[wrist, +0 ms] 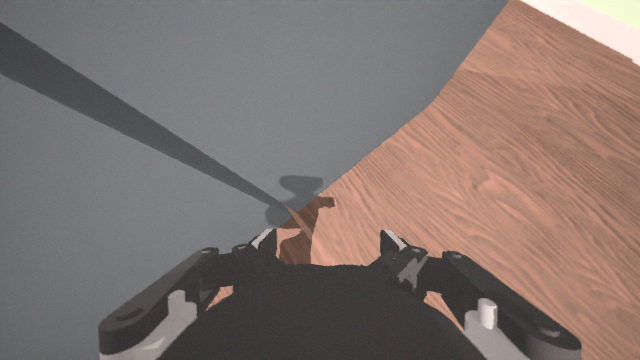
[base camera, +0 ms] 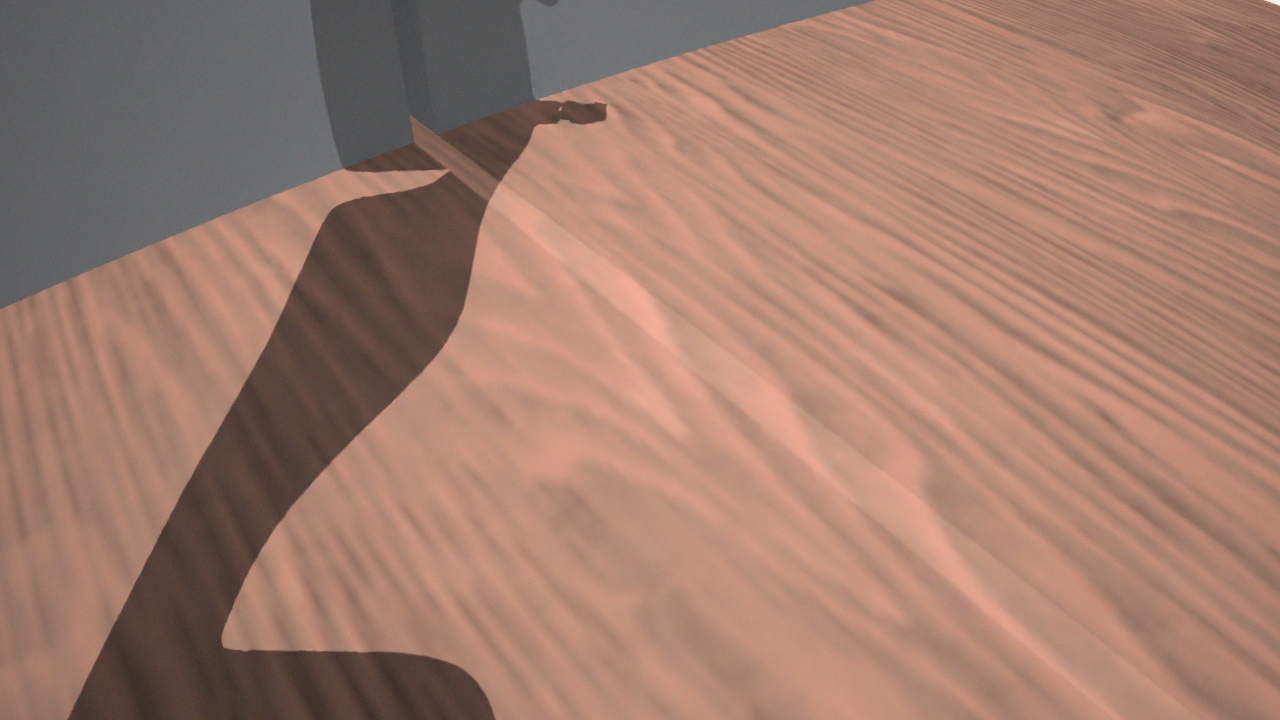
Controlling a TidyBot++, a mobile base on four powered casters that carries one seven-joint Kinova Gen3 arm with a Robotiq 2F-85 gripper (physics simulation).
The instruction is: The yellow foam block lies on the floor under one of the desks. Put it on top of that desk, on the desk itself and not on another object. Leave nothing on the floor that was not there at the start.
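Frame: origin at the arm's base, x ahead, y left, z up, level; millimetres.
Where they show: gripper, fingertip midpoint: [wrist: 327, 240].
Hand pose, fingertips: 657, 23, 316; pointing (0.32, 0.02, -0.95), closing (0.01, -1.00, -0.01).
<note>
After its pixels a point has its place, as x, y, z.
The yellow foam block does not show in either view, and no desk top can be made out. My gripper [wrist: 327, 240] {657, 23, 316} is open, with its two fingertips wide apart and no object between them. It points toward the foot of a grey upright surface, where that surface meets the wood floor. The gripper itself does not show in the base camera view.
A large grey panel or wall [base camera: 161, 107] {609, 364, -286} [wrist: 150, 60] {785, 155, 377} with a dark vertical gap rises from the wood floor [base camera: 805, 313] {494, -142, -397} [wrist: 525, 150] {1065, -896, -397}. The arm's shadow crosses the floor onto it. A white baseboard [wrist: 585, 25] {1800, -1378, -368} runs at the wrist view's top right.
</note>
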